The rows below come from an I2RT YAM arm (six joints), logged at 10 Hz.
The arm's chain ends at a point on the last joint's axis. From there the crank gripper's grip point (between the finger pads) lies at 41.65 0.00 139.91 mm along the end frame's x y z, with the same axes.
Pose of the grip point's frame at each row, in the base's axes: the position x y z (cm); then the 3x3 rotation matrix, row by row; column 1 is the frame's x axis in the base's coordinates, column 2 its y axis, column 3 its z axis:
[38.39 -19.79 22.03], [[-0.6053 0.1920 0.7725], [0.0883 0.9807 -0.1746], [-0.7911 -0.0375 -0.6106]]
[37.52 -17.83 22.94], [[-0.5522 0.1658 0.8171], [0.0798 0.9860 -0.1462], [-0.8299 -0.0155 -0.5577]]
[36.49 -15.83 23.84], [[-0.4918 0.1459 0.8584], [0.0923 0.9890 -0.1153], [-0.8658 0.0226 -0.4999]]
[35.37 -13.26 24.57], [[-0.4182 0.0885 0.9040], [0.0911 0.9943 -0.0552], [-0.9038 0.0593 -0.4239]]
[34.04 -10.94 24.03], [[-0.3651 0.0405 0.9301], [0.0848 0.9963 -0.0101], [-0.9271 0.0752 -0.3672]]
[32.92 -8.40 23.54], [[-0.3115 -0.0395 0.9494], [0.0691 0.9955 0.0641], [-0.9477 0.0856 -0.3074]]
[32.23 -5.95 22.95], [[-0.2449 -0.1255 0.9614], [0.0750 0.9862 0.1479], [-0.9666 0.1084 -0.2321]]
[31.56 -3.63 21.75], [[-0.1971 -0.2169 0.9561], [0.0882 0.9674 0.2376], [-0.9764 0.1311 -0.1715]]
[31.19 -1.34 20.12], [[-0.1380 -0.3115 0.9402], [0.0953 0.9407 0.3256], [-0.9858 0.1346 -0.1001]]
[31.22 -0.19 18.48], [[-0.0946 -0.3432 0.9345], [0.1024 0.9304 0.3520], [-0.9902 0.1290 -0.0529]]
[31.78 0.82 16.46], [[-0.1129 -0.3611 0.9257], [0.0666 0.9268 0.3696], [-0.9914 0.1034 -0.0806]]
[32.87 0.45 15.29], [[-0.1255 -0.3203 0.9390], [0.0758 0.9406 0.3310], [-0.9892 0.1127 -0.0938]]
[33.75 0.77 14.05], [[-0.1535 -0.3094 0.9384], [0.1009 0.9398 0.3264], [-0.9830 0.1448 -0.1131]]
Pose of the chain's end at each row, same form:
[30.10 -17.71 33.87], [[-0.6053 0.1920 0.7725], [0.0883 0.9807 -0.1746], [-0.7911 -0.0375 -0.6106]]
[28.39 -16.12 34.20], [[-0.5522 0.1658 0.8171], [0.0798 0.9860 -0.1462], [-0.8299 -0.0155 -0.5577]]
[26.53 -14.60 34.44], [[-0.4918 0.1459 0.8584], [0.0923 0.9890 -0.1153], [-0.8658 0.0226 -0.4999]]
[24.46 -12.87 34.27], [[-0.4182 0.0885 0.9040], [0.0911 0.9943 -0.0552], [-0.9038 0.0593 -0.4239]]
[22.55 -11.15 33.03], [[-0.3651 0.0405 0.9301], [0.0848 0.9963 -0.0101], [-0.9271 0.0752 -0.3672]]
[20.93 -9.58 31.79], [[-0.3115 -0.0395 0.9494], [0.0691 0.9955 0.0641], [-0.9477 0.0856 -0.3074]]
[19.80 -8.33 30.22], [[-0.2449 -0.1255 0.9614], [0.0750 0.9862 0.1479], [-0.9666 0.1084 -0.2321]]
[19.00 -7.32 28.22], [[-0.1971 -0.2169 0.9561], [0.0882 0.9674 0.2376], [-0.9764 0.1311 -0.1715]]
[18.61 -6.29 25.63], [[-0.1380 -0.3115 0.9402], [0.0953 0.9407 0.3256], [-0.9858 0.1346 -0.1001]]
[18.54 -5.54 23.34], [[-0.0946 -0.3432 0.9345], [0.1024 0.9304 0.3520], [-0.9902 0.1290 -0.0529]]
[19.30 -4.63 21.72], [[-0.1129 -0.3611 0.9257], [0.0666 0.9268 0.3696], [-0.9914 0.1034 -0.0806]]
[20.26 -4.50 20.72], [[-0.1255 -0.3203 0.9390], [0.0758 0.9406 0.3310], [-0.9892 0.1127 -0.0938]]
[21.26 -4.22 19.73], [[-0.1535 -0.3094 0.9384], [0.1009 0.9398 0.3264], [-0.9830 0.1448 -0.1131]]

